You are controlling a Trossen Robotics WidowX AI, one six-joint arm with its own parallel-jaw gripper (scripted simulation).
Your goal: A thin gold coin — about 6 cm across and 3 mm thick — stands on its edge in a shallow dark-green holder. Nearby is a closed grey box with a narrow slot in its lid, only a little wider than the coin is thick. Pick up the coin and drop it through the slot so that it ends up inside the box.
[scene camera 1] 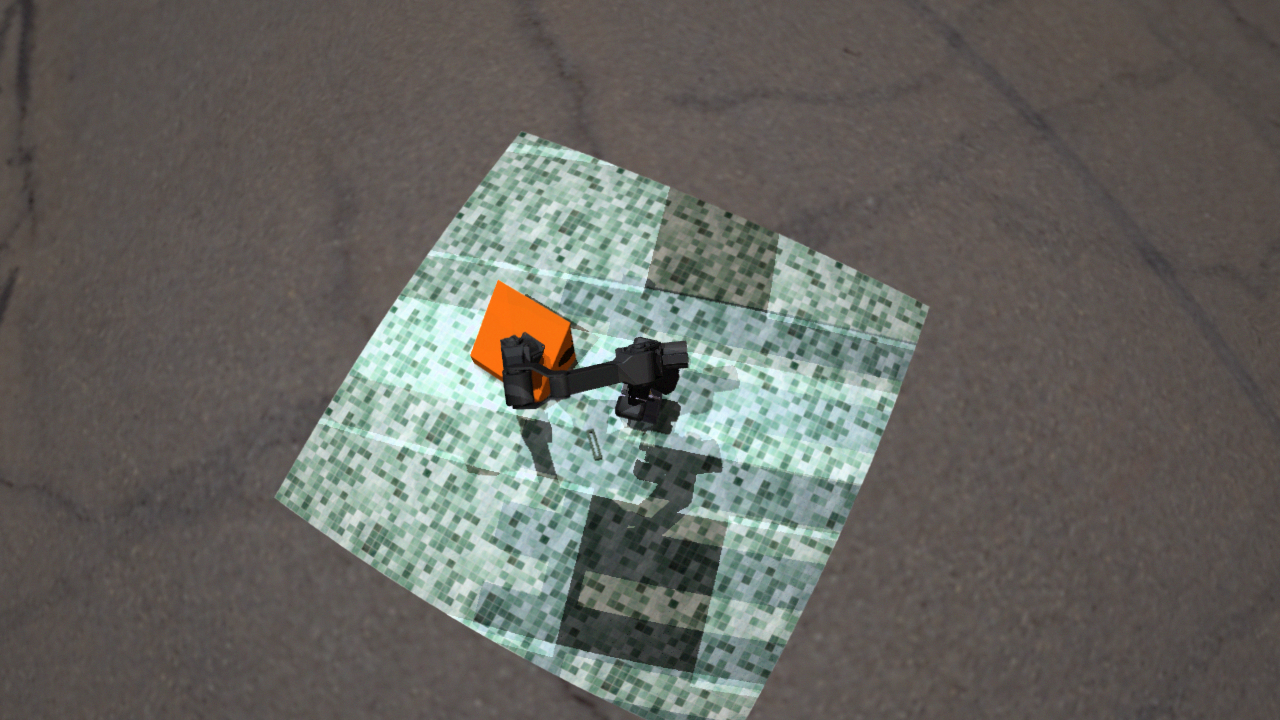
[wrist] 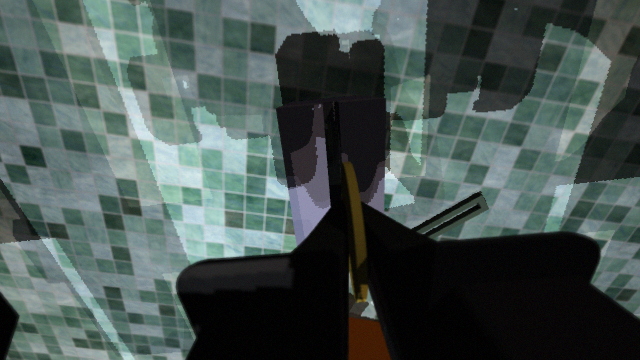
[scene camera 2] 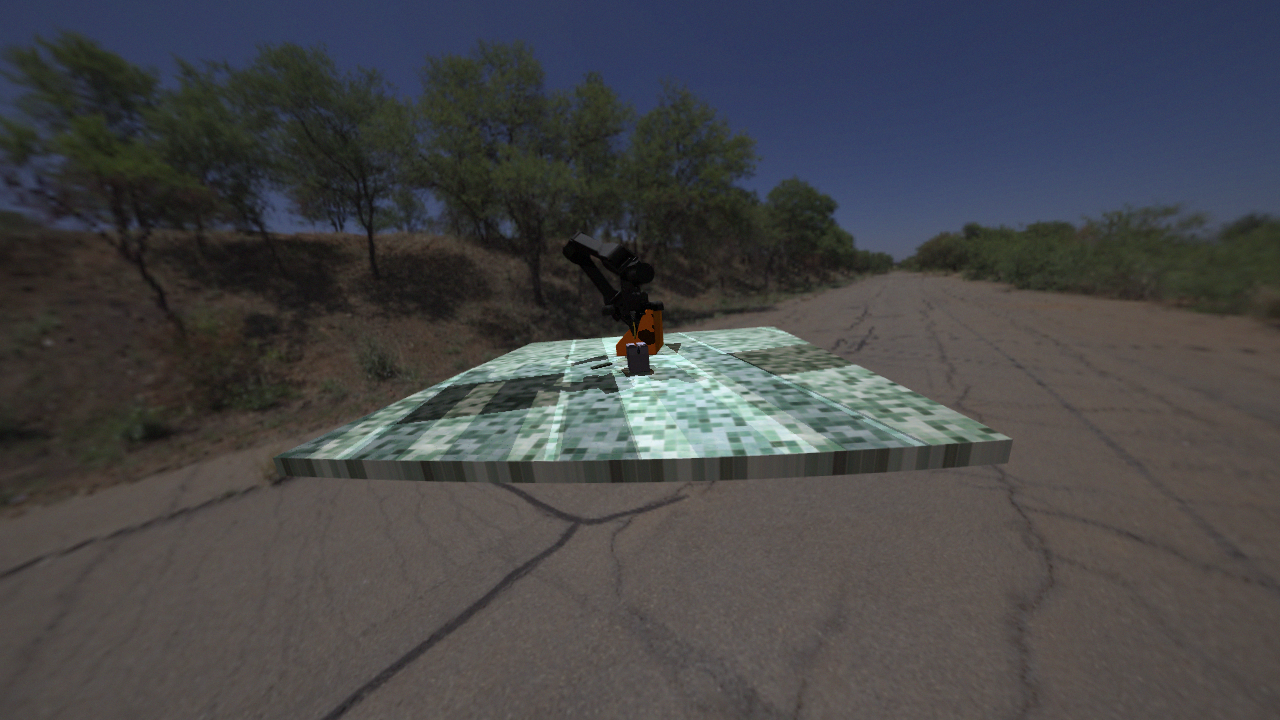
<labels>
gripper: holds a thin gold coin (wrist: 358, 268)
</labels>
